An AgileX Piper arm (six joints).
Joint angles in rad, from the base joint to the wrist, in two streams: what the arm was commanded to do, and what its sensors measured. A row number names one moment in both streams.
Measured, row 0: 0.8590 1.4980 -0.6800 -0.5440 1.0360 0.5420
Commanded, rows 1 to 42: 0.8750 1.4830 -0.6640 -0.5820 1.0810 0.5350; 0.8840 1.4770 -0.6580 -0.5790 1.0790 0.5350; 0.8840 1.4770 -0.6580 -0.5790 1.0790 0.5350; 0.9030 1.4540 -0.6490 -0.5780 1.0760 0.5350; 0.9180 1.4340 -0.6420 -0.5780 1.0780 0.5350; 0.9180 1.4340 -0.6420 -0.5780 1.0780 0.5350; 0.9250 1.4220 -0.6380 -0.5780 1.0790 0.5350; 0.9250 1.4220 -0.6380 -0.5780 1.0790 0.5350; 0.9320 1.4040 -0.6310 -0.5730 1.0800 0.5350; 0.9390 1.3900 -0.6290 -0.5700 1.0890 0.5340; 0.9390 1.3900 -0.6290 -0.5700 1.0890 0.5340; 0.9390 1.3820 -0.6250 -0.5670 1.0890 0.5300; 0.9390 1.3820 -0.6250 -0.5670 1.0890 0.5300; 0.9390 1.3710 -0.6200 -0.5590 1.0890 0.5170; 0.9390 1.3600 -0.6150 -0.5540 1.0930 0.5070; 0.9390 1.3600 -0.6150 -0.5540 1.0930 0.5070; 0.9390 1.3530 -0.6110 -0.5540 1.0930 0.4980; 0.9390 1.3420 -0.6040 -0.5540 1.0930 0.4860; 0.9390 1.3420 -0.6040 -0.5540 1.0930 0.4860; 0.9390 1.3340 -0.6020 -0.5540 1.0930 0.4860; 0.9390 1.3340 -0.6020 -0.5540 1.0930 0.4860; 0.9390 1.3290 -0.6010 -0.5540 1.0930 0.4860; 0.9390 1.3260 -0.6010 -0.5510 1.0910 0.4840; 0.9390 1.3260 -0.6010 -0.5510 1.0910 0.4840; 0.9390 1.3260 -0.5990 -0.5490 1.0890 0.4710; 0.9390 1.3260 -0.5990 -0.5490 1.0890 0.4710; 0.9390 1.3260 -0.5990 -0.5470 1.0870 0.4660; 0.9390 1.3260 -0.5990 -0.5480 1.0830 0.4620; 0.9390 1.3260 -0.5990 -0.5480 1.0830 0.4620; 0.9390 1.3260 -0.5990 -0.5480 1.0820 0.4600; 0.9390 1.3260 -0.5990 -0.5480 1.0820 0.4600; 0.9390 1.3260 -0.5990 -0.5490 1.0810 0.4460; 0.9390 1.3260 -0.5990 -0.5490 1.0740 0.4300; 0.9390 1.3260 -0.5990 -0.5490 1.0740 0.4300; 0.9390 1.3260 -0.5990 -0.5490 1.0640 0.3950; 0.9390 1.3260 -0.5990 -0.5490 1.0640 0.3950; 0.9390 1.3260 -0.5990 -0.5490 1.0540 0.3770; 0.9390 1.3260 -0.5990 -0.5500 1.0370 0.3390; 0.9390 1.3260 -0.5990 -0.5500 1.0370 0.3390; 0.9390 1.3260 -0.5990 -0.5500 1.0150 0.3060; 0.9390 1.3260 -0.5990 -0.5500 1.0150 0.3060; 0.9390 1.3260 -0.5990 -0.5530 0.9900 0.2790
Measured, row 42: 0.9390 1.3310 -0.6000 -0.4940 0.9990 0.3270
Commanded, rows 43 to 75: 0.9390 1.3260 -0.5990 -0.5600 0.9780 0.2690; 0.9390 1.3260 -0.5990 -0.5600 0.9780 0.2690; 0.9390 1.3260 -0.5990 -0.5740 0.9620 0.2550; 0.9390 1.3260 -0.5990 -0.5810 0.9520 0.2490; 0.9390 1.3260 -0.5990 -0.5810 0.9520 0.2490; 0.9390 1.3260 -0.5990 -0.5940 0.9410 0.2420; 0.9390 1.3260 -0.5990 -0.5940 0.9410 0.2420; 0.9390 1.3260 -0.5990 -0.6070 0.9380 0.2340; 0.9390 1.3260 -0.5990 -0.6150 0.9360 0.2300; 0.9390 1.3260 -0.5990 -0.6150 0.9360 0.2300; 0.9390 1.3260 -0.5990 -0.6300 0.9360 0.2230; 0.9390 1.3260 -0.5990 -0.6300 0.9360 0.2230; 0.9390 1.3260 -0.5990 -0.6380 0.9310 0.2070; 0.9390 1.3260 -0.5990 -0.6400 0.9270 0.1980; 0.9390 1.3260 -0.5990 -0.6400 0.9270 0.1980; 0.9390 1.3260 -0.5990 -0.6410 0.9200 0.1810; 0.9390 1.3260 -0.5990 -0.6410 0.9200 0.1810; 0.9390 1.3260 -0.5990 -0.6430 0.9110 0.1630; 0.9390 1.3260 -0.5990 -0.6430 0.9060 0.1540; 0.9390 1.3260 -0.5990 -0.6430 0.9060 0.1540; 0.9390 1.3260 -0.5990 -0.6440 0.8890 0.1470; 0.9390 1.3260 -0.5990 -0.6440 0.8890 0.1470; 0.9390 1.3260 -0.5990 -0.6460 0.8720 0.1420; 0.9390 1.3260 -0.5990 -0.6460 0.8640 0.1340; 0.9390 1.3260 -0.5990 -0.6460 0.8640 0.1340; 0.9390 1.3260 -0.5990 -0.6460 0.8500 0.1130; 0.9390 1.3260 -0.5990 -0.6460 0.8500 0.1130; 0.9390 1.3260 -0.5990 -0.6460 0.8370 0.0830; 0.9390 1.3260 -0.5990 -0.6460 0.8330 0.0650; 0.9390 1.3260 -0.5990 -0.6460 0.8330 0.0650; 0.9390 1.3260 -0.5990 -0.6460 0.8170 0.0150; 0.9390 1.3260 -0.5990 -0.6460 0.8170 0.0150; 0.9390 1.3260 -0.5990 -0.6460 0.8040 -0.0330
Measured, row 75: 0.9390 1.3310 -0.6000 -0.5890 0.8220 0.0400
